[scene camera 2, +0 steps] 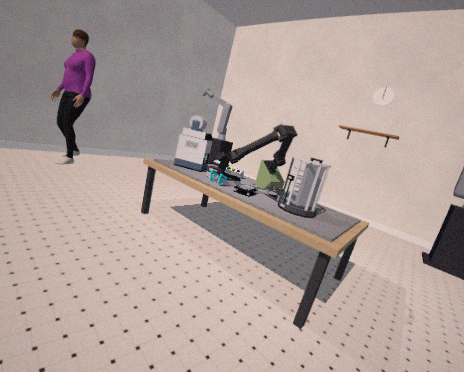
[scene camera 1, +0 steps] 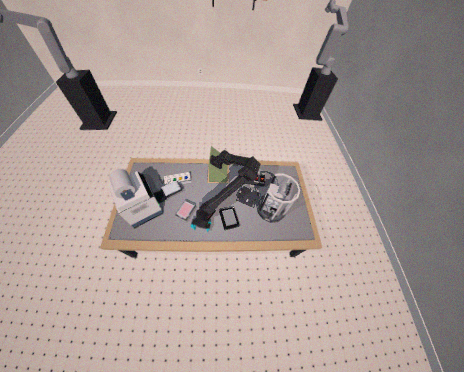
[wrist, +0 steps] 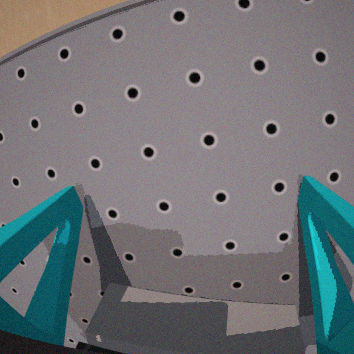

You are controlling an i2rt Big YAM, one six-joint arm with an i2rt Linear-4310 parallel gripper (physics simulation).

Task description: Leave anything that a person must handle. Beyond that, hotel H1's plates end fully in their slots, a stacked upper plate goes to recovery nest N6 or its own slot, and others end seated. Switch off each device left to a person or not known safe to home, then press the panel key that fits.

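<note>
My gripper is open and empty, its teal fingers low near the table's front edge. In the wrist view a pale, partly shadowed block lies at the bottom between the fingers. In scene view 1 a pink-topped plate lies left of the gripper and a black frame right of it. A round hotel stands at the right; its plates' seating is too small to tell. A key panel lies at the back left. A box with red switches is partly hidden by the arm.
A white device stands at the table's left end, with a pale tray beside it. A green wedge stands at the back. A dark fixture lies left of the hotel. A person is beyond the table.
</note>
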